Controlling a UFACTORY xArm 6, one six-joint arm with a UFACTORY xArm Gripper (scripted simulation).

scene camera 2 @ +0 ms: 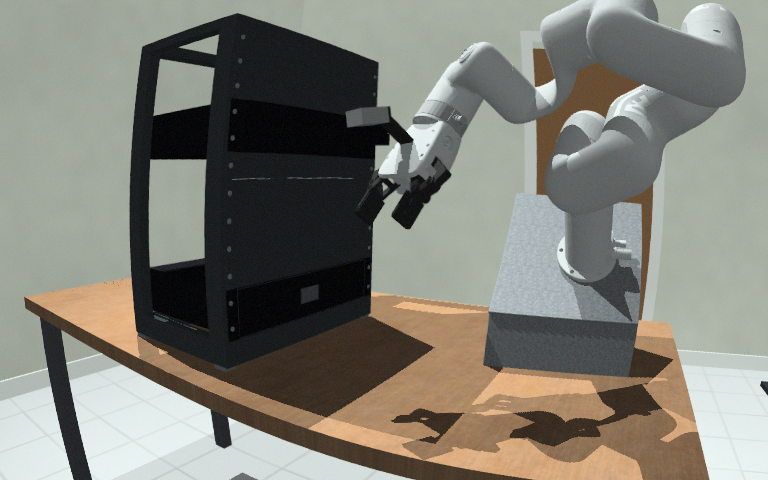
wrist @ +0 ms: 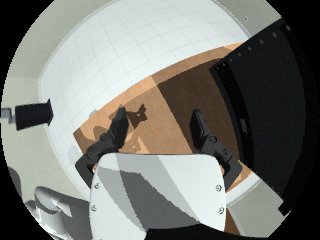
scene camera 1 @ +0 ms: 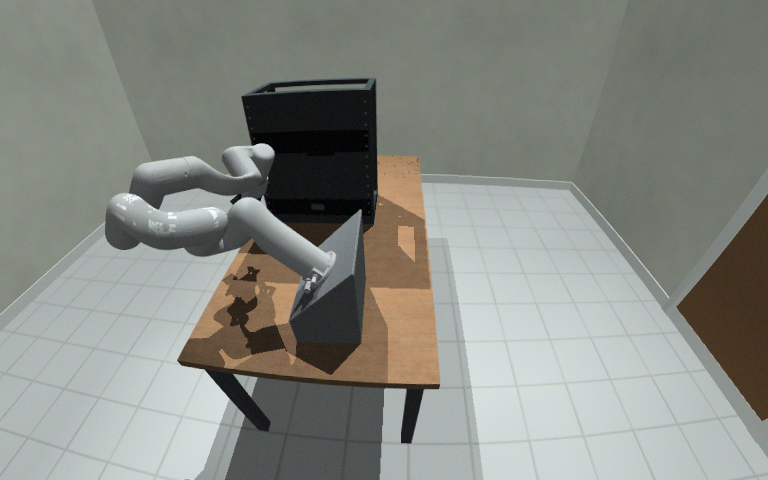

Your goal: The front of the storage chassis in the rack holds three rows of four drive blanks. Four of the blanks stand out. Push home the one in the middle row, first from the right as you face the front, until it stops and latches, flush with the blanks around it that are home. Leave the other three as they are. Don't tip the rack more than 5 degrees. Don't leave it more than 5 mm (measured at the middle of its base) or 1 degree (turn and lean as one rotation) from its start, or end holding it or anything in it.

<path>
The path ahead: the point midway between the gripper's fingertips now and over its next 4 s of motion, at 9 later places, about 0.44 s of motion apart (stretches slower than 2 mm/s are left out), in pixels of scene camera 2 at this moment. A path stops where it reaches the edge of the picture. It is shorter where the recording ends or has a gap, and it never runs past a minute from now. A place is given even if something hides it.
The gripper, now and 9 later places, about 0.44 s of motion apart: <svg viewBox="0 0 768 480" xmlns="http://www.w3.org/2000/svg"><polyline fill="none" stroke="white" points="379,221 370,210 364,198 361,186 362,173 368,162 376,153 387,145 399,140 408,137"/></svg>
</path>
